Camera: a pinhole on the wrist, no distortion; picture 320 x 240 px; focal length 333.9 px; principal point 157.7 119.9 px. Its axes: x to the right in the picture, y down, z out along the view. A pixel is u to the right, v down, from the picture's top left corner.
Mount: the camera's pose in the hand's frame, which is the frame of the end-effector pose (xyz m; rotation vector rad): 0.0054 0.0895 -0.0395 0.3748 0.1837 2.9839
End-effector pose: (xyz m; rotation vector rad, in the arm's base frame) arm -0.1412 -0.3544 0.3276 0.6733 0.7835 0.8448
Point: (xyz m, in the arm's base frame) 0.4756 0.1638 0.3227
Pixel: outside the picture
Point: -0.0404 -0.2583 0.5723
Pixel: 203.3 12.1
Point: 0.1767 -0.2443 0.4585
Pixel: 68.6 193.9
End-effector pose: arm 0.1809 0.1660 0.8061 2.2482 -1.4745 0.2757
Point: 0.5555 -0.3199 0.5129
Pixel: outside the picture
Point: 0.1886 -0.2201 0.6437
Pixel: 30.1 141.9
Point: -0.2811 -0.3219 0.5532
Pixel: outside the picture
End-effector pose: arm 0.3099 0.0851 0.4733 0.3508 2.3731 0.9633
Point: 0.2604 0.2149 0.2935
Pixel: outside the picture
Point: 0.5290 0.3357 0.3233
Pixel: 255.7 178.6
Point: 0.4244 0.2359 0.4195
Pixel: 258.8 196.9
